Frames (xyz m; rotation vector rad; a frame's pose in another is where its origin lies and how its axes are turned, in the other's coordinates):
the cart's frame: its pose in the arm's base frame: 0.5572 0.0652 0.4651 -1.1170 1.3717 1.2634
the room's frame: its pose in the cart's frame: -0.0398 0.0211 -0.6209 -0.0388 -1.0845 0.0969
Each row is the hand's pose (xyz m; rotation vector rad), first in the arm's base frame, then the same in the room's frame.
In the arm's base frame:
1: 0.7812 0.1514 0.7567 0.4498 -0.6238 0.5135
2: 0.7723 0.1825 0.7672 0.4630 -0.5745 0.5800
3: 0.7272 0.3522 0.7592 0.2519 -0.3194 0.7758
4: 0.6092 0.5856 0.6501 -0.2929 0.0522 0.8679
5: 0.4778 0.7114 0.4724 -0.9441 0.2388 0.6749
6: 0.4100 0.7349 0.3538 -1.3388 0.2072 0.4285
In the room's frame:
1: 0.4720 -0.2310 0.5856 -0.0839 -1.3553 -1.0133
2: 0.4951 -0.2208 0.6083 -0.0545 -1.3219 -0.9426
3: 0.6522 -0.1819 0.6770 -0.0571 -0.9695 -0.8136
4: 0.9218 -0.0946 0.6779 -0.1727 -0.3136 -0.8102
5: 1.1321 -0.0067 0.5650 -0.4274 0.3110 -1.0073
6: 1.2173 0.0338 0.4635 -0.6687 0.6321 -1.2137

